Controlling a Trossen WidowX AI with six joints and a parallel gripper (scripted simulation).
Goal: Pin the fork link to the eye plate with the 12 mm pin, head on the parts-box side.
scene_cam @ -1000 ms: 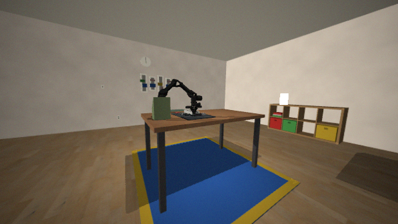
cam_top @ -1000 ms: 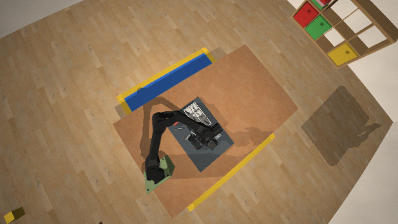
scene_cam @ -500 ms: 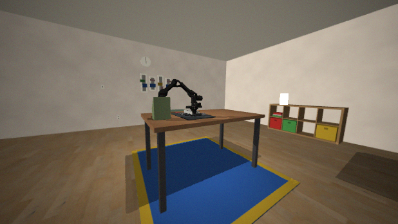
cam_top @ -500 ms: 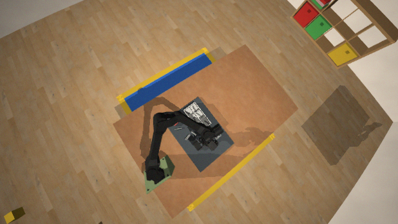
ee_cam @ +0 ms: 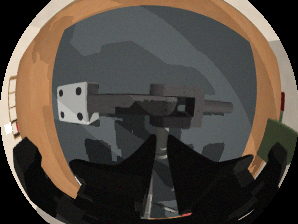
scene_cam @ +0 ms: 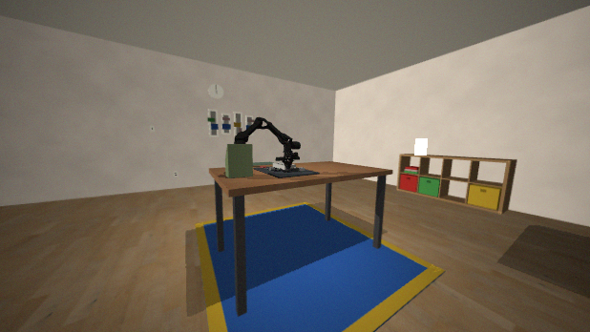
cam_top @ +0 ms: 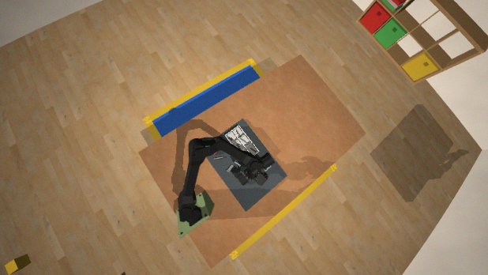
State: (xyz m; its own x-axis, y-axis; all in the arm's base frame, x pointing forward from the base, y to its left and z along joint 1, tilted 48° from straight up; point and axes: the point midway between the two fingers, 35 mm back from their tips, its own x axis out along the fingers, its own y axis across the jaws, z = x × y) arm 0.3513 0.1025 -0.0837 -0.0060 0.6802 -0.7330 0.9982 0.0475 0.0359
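Now: hand 1 cm to the left of the grey pin and 3 cm above it. The rest, counted from my hand: grey mat: 6 cm to the left, 5 cm below; pale block: 10 cm ahead, 3 cm to the right, 3 cm below; white parts box: 5 cm ahead, 17 cm to the left, 3 cm below.
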